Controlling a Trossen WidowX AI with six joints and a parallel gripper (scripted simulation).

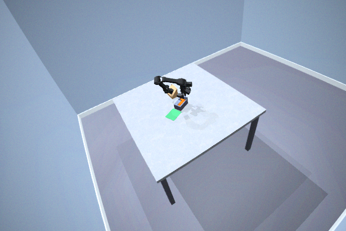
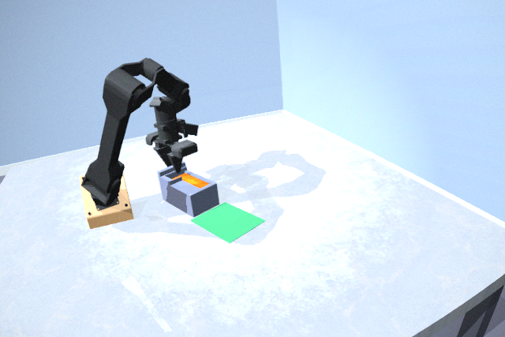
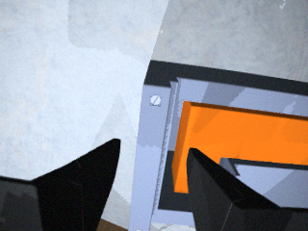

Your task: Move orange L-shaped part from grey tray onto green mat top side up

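My gripper tip is now 1 cm short of the orange l-shaped part, 6 cm to the left of it and 3 cm above it. The rest, counted from my gripper tip: green mat (6 cm ahead, 21 cm to the right, 9 cm below).
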